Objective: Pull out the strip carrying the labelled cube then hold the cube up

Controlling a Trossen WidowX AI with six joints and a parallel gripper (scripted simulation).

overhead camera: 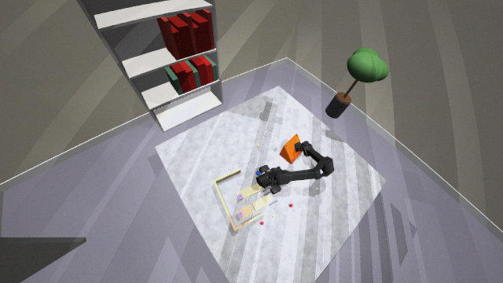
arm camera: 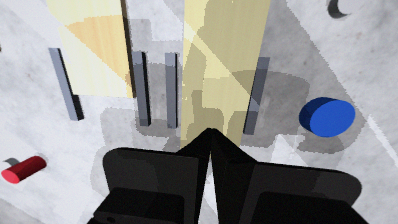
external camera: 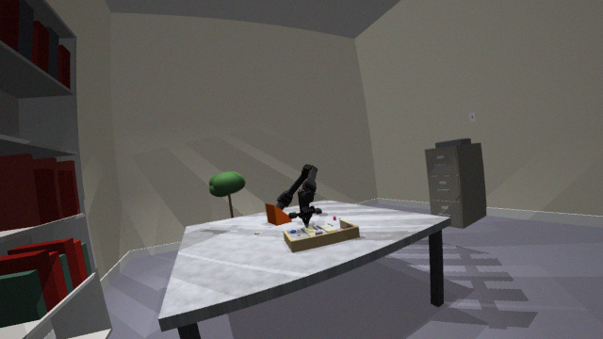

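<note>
Now: the blue disc 90 mm to the right of my gripper tip and 10 mm ahead of it. From my gripper tip the other things lie so: tan chip (190 mm to the left, 90 mm ahead).
</note>
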